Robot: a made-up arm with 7 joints.
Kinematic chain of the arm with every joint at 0, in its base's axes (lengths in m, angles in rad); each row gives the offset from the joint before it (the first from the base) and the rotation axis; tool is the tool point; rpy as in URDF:
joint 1: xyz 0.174 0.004 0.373 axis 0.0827 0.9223 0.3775
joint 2: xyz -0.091 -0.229 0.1 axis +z
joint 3: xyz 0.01 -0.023 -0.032 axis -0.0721 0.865 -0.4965
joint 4: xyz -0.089 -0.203 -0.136 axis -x
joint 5: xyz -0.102 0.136 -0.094 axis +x
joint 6: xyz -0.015 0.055 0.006 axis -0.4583 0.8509 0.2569
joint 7: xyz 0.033 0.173 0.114 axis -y
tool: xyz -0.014 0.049 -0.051 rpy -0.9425 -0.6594 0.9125
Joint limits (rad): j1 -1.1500..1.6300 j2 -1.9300..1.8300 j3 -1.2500..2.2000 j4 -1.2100..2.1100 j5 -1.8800..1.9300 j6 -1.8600..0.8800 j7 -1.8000..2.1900
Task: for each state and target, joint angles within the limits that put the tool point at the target. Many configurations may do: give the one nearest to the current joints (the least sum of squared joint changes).
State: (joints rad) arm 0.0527 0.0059 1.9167 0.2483 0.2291 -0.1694 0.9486
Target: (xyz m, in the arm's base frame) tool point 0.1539 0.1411 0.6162
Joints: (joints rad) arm 0.7324 -0.3949 2.2000 0.8311 0.0854 -0.1778 0.7855
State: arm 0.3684 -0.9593 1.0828 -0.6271 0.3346 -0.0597 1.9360
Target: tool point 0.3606 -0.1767 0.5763
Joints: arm 0.7054 -0.7999 0.7535 -0.6140 -0.0078 -0.3347 2.0617
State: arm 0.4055 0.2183 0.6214 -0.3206 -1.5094 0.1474 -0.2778
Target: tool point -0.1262 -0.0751 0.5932
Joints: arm 0.7922 0.0920 1.0277 -0.5167 -1.3723 0.1084 -0.3667
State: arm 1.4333 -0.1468 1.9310 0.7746 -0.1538 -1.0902 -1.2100
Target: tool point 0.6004 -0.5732 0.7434
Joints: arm 1.6300 0.8614 1.6372 1.3204 -0.3684 -1.0651 -1.1426
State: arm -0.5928 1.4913 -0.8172 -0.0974 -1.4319 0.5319 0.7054
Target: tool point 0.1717 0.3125 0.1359
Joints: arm -0.0886 1.7842 -1.2500 0.4204 -1.8800 0.5147 0.9181
